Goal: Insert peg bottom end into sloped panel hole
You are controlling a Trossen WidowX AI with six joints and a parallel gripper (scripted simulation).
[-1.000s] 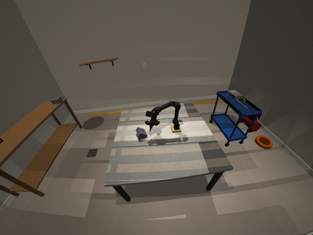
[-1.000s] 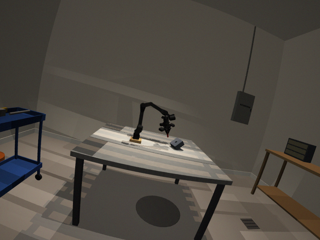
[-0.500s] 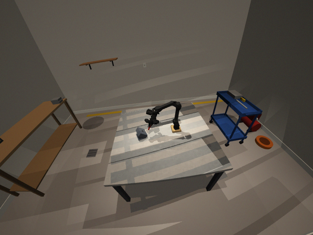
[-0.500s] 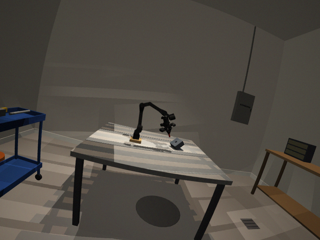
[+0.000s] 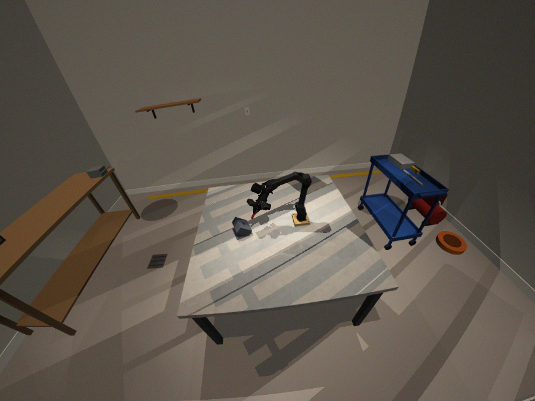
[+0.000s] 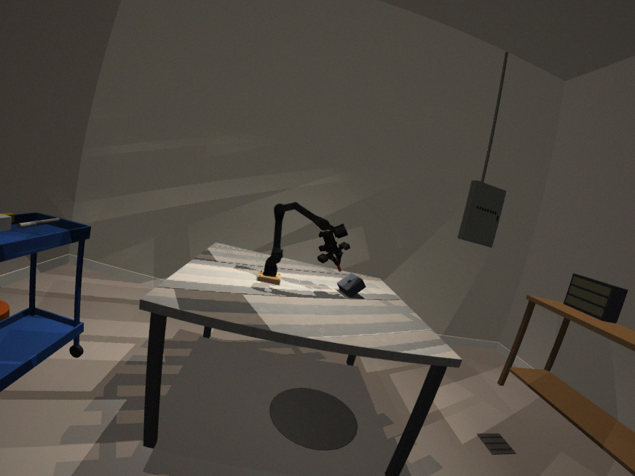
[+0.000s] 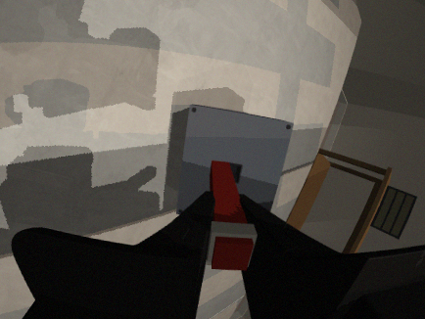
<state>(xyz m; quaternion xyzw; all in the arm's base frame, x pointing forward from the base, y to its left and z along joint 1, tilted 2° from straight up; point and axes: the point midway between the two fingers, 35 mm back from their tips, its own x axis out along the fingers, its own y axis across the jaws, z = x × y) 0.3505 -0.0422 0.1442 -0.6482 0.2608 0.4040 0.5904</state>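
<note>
The dark sloped panel lies 110 mm ahead of my gripper tip, 10 mm to the right of it and 100 mm below it. The rest, counted from my gripper tip: red peg: 10 mm behind, 10 mm above.
</note>
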